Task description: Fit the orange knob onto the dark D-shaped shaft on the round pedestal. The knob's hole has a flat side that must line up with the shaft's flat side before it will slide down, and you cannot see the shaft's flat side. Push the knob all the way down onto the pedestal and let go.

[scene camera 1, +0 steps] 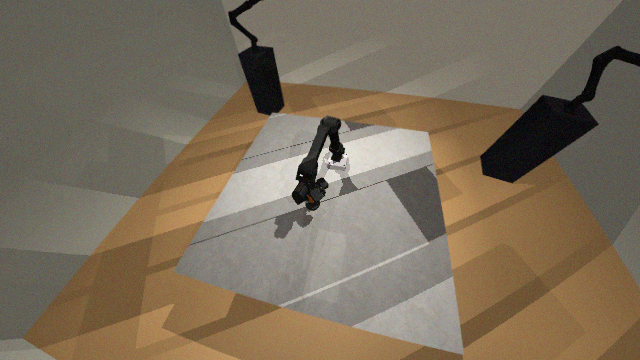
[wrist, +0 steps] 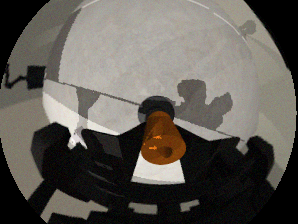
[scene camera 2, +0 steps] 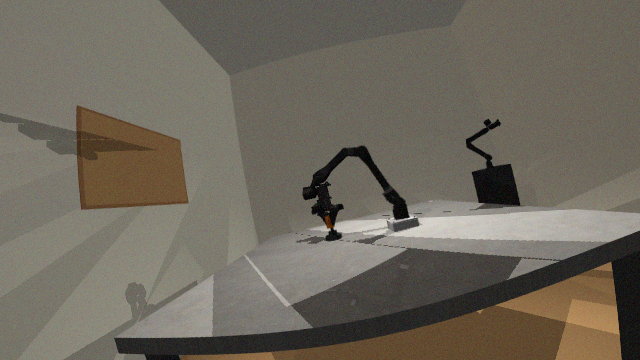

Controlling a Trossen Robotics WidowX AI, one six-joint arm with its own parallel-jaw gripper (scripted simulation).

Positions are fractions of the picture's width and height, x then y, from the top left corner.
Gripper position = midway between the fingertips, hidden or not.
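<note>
My gripper (wrist: 0.54, 0.56) is there for me to see, and I can see an orange knob (wrist: 0.55, 0.65) as well.
</note>
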